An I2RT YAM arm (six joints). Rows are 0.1 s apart.
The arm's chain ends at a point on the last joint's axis. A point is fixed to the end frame.
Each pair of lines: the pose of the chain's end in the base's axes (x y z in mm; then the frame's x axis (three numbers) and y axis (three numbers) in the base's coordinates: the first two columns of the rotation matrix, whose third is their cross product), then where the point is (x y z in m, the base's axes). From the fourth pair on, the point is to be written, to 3 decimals.
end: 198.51, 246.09, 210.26, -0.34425, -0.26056, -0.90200, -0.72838, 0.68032, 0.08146
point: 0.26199 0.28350 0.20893
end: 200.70, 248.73, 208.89, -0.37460, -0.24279, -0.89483, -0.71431, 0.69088, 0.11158
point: 0.26473 0.28512 0.20618
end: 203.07, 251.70, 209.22, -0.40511, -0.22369, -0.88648, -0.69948, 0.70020, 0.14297
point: 0.26757 0.28712 0.20510
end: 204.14, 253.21, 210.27, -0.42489, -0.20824, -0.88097, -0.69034, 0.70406, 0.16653
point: 0.269 0.288 0.205
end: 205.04, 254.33, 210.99, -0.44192, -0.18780, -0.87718, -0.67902, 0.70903, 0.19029
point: 0.270 0.289 0.206
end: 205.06, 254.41, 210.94, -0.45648, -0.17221, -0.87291, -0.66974, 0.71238, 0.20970
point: 0.270 0.288 0.205
